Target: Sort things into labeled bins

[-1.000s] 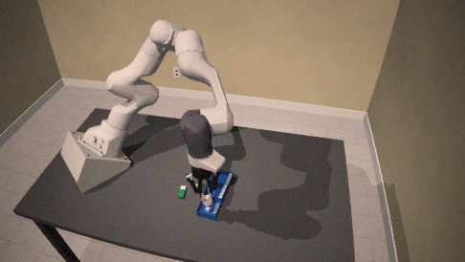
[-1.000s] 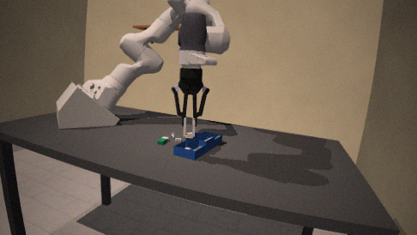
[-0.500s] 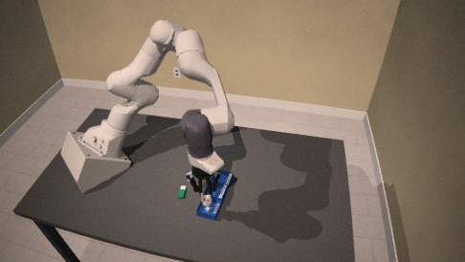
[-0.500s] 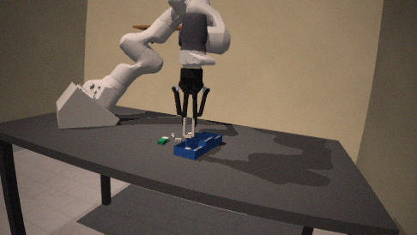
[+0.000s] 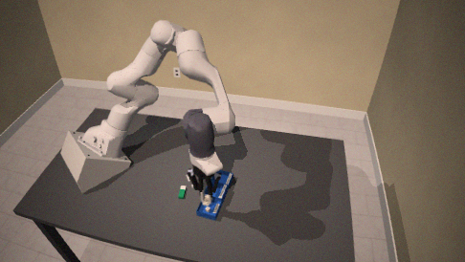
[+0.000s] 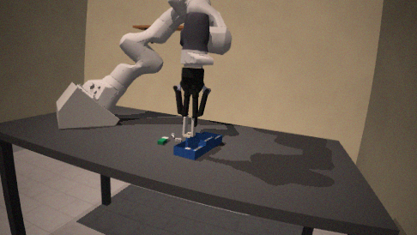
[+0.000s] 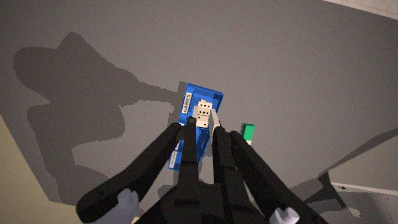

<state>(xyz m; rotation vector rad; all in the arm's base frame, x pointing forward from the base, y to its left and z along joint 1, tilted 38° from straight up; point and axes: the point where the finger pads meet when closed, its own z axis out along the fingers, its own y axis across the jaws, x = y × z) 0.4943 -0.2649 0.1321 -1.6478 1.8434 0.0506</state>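
Now: hand 30 mm above the white domino. Round my hand: eraser (130 mm behind, 100 mm below, 70 mm to the left); white die (90 mm below, 10 mm to the right); pale grey piece (110 mm to the left, 90 mm below, 90 mm behind).
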